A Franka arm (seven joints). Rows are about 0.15 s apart.
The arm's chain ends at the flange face. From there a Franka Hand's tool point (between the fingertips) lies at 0.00 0.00 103.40 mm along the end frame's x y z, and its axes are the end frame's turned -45 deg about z.
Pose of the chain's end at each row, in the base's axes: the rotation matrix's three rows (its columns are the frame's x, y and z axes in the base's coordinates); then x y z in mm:
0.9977 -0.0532 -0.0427; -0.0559 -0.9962 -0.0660; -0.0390 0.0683 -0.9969; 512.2 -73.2 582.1
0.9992 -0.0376 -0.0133; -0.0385 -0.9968 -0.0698; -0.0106 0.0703 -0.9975; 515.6 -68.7 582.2
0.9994 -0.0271 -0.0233; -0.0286 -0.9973 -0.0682; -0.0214 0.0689 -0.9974; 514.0 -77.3 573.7
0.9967 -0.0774 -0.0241; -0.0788 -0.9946 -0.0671; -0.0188 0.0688 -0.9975; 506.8 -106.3 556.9
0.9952 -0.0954 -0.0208; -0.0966 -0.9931 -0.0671; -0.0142 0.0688 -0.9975; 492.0 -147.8 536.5
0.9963 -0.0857 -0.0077; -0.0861 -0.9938 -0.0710; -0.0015 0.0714 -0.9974; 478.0 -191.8 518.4
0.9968 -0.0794 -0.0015; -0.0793 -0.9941 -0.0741; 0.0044 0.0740 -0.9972; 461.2 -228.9 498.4
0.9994 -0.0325 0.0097; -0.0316 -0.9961 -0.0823; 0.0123 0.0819 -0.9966; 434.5 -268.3 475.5
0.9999 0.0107 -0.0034; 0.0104 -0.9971 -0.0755; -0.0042 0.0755 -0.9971; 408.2 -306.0 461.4
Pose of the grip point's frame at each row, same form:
0.7431 0.6679 -0.0427; 0.6649 -0.7439 -0.0660; -0.0759 0.0207 -0.9969; 507.8 -80.0 479.0
0.7331 0.6800 -0.0133; 0.6776 -0.7321 -0.0698; -0.0572 0.0422 -0.9975; 514.2 -75.9 479.1
0.7258 0.6875 -0.0233; 0.6850 -0.7254 -0.0682; -0.0639 0.0336 -0.9974; 511.6 -84.4 470.6
0.7595 0.6500 -0.0241; 0.6476 -0.7590 -0.0671; -0.0619 0.0354 -0.9975; 504.3 -113.2 453.8
0.7712 0.6363 -0.0208; 0.6339 -0.7705 -0.0671; -0.0587 0.0386 -0.9975; 489.8 -154.7 433.4
0.7651 0.6439 -0.0077; 0.6418 -0.7636 -0.0710; -0.0515 0.0494 -0.9974; 477.2 -199.1 415.3
0.7610 0.6487 -0.0015; 0.6469 -0.7590 -0.0741; -0.0492 0.0554 -0.9972; 461.0 -236.6 395.3
0.7297 0.6837 0.0097; 0.6820 -0.7267 -0.0823; -0.0492 0.0666 -0.9966; 435.5 -276.8 372.5
0.6995 0.7146 -0.0034; 0.7124 -0.6977 -0.0755; -0.0564 0.0504 -0.9971; 407.8 -313.8 358.3

